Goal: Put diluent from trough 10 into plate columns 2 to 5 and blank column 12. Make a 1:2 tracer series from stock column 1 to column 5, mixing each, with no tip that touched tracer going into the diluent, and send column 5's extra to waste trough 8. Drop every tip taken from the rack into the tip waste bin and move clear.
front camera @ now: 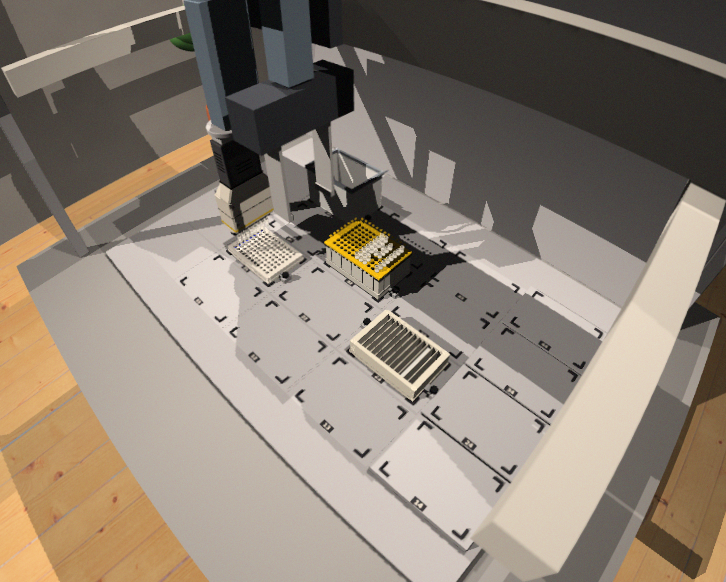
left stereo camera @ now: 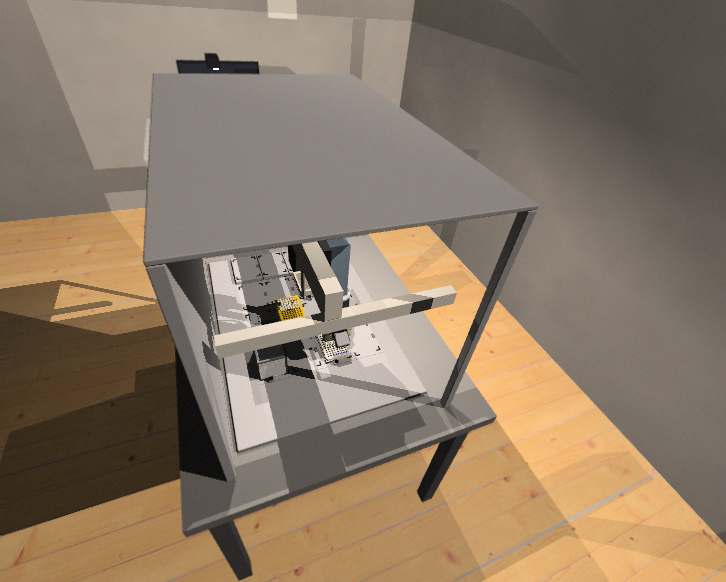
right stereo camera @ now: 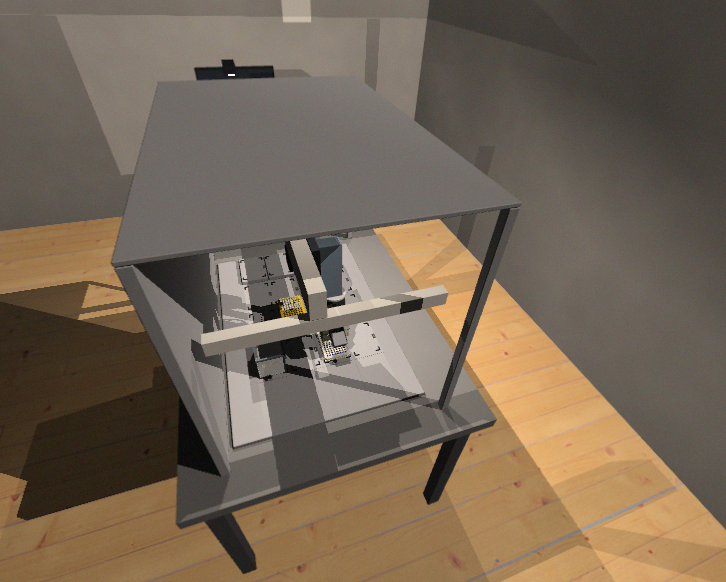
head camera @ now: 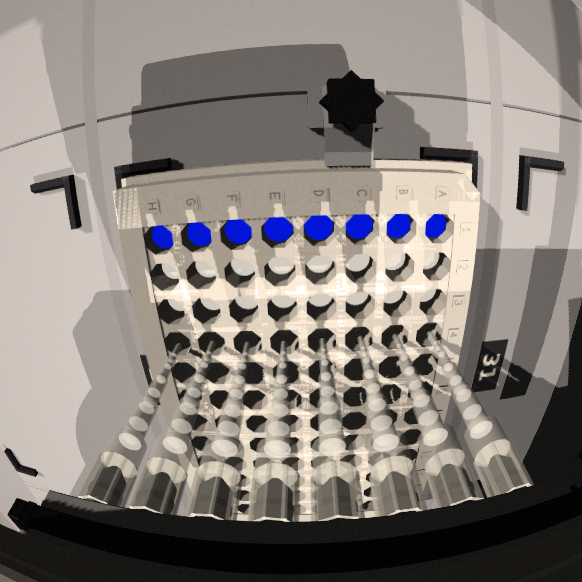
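The white plate (front camera: 264, 275) (head camera: 260, 187) sits under the pipetting head (front camera: 245, 203). Blue fills column 1 in the head view; columns 2 and 3 show pale liquid. The head carries a row of clear tips (head camera: 279, 423), whose ends are at the column 4 wells; their depth and contents cannot be told. Tips and shadow obscure the farther columns. The trough block (front camera: 380, 370) has one pale, bright channel. The yellow-topped tip rack (front camera: 362, 277) (left stereo camera: 290, 310) (right stereo camera: 292, 306) holds tips in part. The tip waste bin (front camera: 362, 201) (left stereo camera: 272, 367) stands behind. My parked gripper (front camera: 306, 204) hangs open and empty beside the head.
Dark locating knobs (front camera: 285, 275) (head camera: 351, 101) stand beside the plate, rack and trough block. The tip rack stands right of the plate, with the bin close behind the gripper paddles. A pale beam (front camera: 606, 388) (left stereo camera: 339, 321) (right stereo camera: 327, 320) crosses above the deck.
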